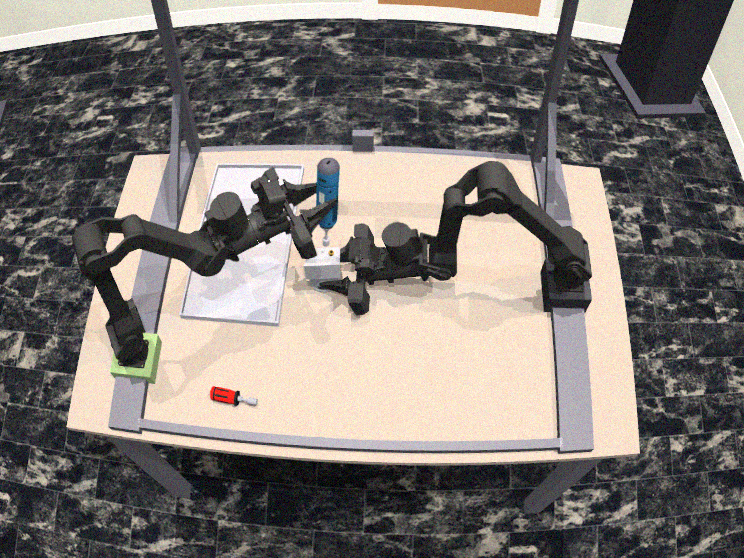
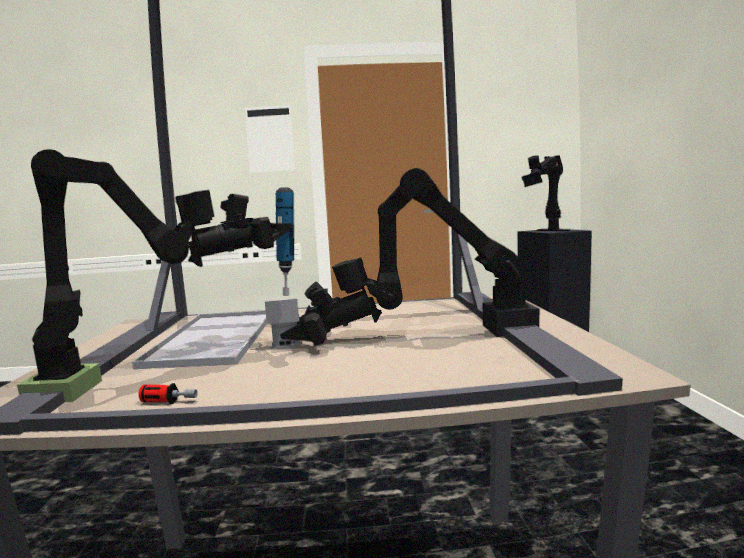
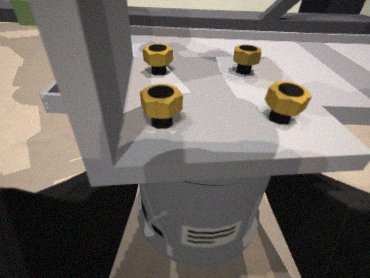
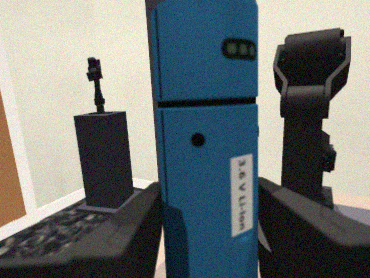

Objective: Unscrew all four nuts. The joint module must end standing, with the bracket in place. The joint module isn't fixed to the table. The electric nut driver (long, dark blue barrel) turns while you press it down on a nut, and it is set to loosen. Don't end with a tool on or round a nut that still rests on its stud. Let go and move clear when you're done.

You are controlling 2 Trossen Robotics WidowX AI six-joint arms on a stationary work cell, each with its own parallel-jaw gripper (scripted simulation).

Scene:
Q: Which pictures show my right gripper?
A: Image 1, image 2 and image 4 only.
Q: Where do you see a grey bracket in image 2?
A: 286,310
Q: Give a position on a shallow tray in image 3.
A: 324,64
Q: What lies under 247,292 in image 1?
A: A shallow tray.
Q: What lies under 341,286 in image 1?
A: My left gripper.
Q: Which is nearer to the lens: the shallow tray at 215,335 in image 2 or the blue electric nut driver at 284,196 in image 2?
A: The blue electric nut driver.

